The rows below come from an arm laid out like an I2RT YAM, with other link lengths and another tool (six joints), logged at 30 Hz.
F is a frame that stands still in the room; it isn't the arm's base.
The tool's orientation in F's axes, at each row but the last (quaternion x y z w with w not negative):
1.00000 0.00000 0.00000 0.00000
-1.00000 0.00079 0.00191 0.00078
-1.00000 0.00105 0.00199 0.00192
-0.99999 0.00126 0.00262 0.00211
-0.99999 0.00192 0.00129 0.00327
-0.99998 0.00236 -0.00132 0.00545
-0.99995 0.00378 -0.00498 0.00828
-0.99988 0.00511 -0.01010 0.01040
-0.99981 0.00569 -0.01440 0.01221
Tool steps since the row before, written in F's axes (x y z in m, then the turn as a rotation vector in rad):
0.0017 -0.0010 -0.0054 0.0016 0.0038 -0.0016
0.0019 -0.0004 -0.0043 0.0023 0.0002 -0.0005
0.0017 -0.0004 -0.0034 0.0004 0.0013 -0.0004
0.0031 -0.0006 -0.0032 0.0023 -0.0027 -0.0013
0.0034 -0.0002 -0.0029 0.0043 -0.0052 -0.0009
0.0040 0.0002 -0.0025 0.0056 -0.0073 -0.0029
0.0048 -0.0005 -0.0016 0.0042 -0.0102 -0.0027
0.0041 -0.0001 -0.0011 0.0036 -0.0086 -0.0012
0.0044 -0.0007 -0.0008 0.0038 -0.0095 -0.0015
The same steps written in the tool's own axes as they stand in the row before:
0.0017 0.0010 0.0054 0.0016 -0.0038 0.0016
0.0019 0.0004 0.0043 0.0023 -0.0002 0.0005
0.0017 0.0004 0.0034 0.0004 -0.0013 0.0004
0.0031 0.0006 0.0032 0.0023 0.0027 0.0013
0.0034 0.0002 0.0029 0.0043 0.0052 0.0009
0.0040 -0.0002 0.0025 0.0056 0.0073 0.0028
0.0048 0.0005 0.0016 0.0043 0.0102 0.0026
0.0041 0.0001 0.0012 0.0037 0.0086 0.0011
0.0044 0.0007 0.0009 0.0039 0.0095 0.0014

